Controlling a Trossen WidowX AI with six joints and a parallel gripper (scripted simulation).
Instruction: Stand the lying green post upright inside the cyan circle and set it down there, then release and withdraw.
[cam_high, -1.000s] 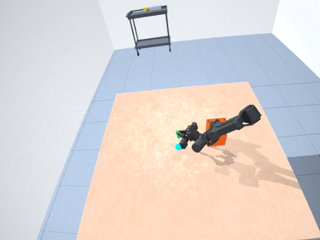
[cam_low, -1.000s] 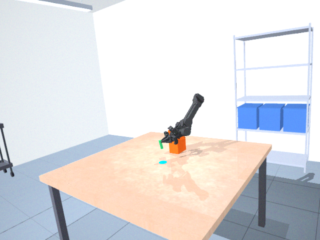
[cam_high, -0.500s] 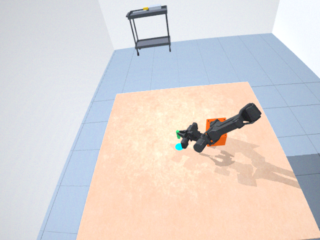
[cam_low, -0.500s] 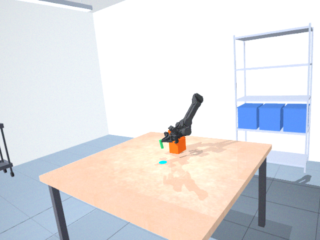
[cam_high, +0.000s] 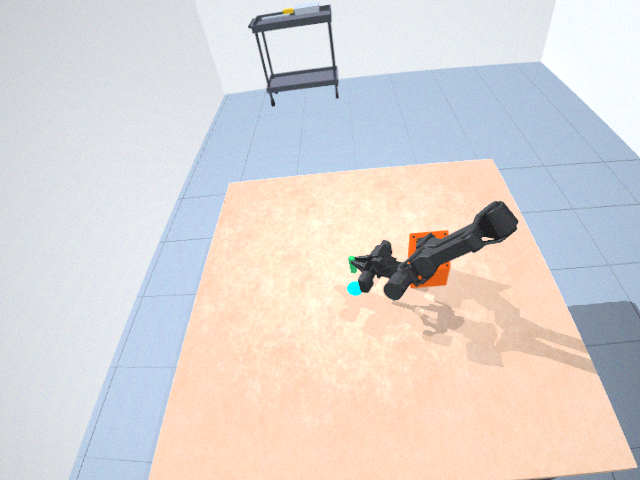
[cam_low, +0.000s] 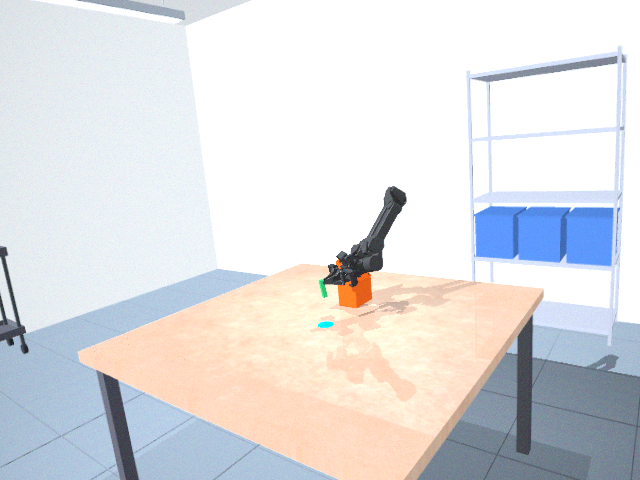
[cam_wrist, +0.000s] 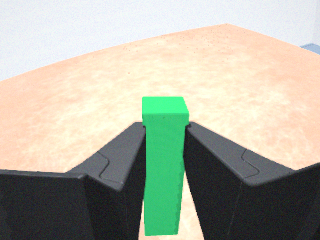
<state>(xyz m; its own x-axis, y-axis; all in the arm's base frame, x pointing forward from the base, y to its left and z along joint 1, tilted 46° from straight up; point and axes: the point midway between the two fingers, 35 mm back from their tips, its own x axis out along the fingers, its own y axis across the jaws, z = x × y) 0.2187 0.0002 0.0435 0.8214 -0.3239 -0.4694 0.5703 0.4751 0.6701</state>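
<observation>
My gripper tip is now 16 cm above the cyan circle. From my gripper tip the other things lie so: green post 2 cm below.
</observation>
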